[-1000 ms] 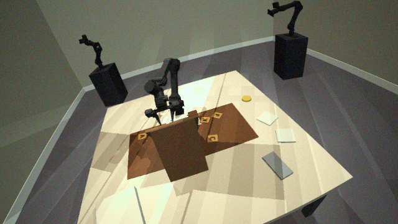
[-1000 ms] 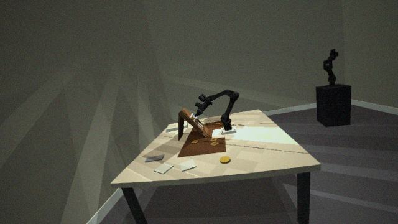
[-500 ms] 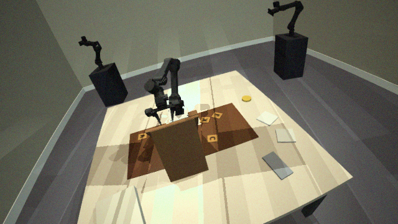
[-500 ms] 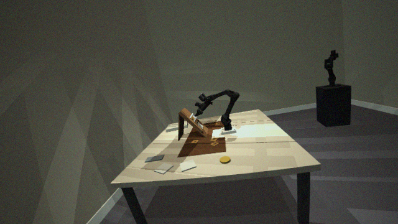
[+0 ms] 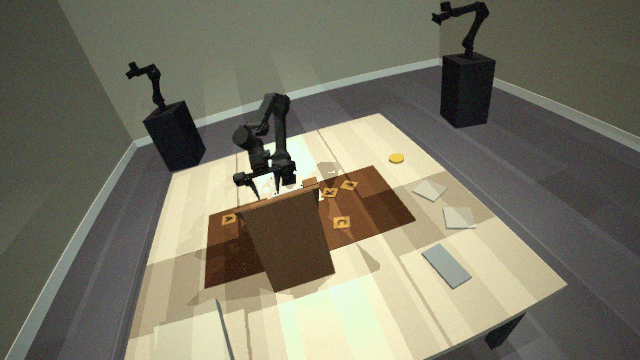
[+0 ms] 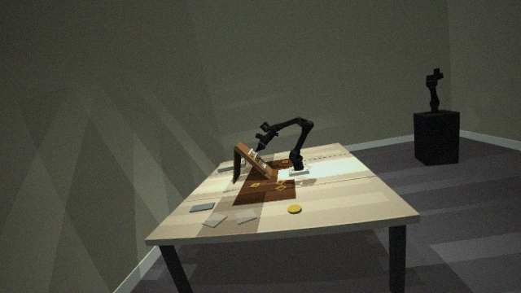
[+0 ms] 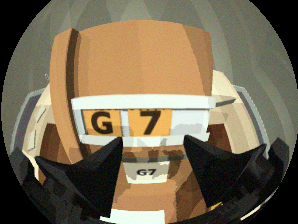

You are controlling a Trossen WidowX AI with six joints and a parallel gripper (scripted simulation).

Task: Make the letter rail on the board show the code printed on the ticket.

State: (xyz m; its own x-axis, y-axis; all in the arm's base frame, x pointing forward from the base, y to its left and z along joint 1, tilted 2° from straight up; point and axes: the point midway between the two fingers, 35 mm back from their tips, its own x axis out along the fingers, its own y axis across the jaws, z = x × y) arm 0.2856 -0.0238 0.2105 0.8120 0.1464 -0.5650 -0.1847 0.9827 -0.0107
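Right now my gripper tip is 30 mm short of the orange tile marked 7, 20 mm above it and 10 mm to the right of it. Also, from my gripper tip: brown mat: 200 mm below, 120 mm behind, 60 mm to the left; white ticket: 110 mm below, 20 mm behind; orange tile marked g: 70 mm to the left, 20 mm below, 20 mm ahead.
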